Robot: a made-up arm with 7 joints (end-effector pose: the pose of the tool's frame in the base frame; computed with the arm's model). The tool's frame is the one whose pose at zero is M. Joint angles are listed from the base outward.
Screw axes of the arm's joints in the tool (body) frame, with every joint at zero. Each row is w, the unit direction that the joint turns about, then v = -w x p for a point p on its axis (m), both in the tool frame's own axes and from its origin. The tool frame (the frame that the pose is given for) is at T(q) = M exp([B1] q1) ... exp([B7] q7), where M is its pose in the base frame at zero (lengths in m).
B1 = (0, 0, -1, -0.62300, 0.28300, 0.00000)
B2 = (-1, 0, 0, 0.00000, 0.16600, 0.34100)
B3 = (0, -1, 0, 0.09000, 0.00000, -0.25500)
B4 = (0, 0, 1, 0.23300, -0.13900, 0.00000)
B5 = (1, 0, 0, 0.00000, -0.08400, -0.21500)
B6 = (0, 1, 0, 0.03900, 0.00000, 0.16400)
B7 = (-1, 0, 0, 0.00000, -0.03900, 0.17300)
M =
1 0 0 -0.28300
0 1 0 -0.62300
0 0 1 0.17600
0 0 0 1
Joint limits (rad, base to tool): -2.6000..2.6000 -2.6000..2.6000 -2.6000..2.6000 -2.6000..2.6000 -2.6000..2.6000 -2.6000..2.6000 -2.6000..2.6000
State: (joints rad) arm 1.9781 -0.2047 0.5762 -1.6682 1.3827 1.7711 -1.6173
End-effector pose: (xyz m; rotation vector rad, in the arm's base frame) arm -0.1981 0.3592 -0.0404 1.6740 -2.3428 0.6210
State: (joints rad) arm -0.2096 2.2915 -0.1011 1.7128 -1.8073 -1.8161 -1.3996
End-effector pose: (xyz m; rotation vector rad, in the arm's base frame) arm -0.0344 -0.2320 -0.1314 -0.1908 -2.4452 -1.3173
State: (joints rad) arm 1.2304 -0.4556 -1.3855 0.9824 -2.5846 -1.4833 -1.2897
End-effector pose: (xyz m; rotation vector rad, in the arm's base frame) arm -0.4346 -0.0800 0.2352 0.2249 -0.3733 1.6200
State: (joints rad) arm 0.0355 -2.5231 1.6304 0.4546 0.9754 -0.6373 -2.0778
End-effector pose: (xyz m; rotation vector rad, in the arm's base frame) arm 0.1408 -0.2706 -0.0478 -0.2963 1.9232 -0.5487
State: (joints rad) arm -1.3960 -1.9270 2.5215 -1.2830 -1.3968 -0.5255 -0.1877
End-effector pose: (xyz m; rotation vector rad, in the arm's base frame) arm 0.3935 0.0795 -0.0414 0.5154 0.8369 -1.3890
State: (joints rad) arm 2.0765 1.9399 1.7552 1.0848 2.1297 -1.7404 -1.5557
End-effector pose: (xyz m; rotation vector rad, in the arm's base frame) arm -0.1800 -0.0322 -0.1028 1.4351 -0.9138 -0.4939
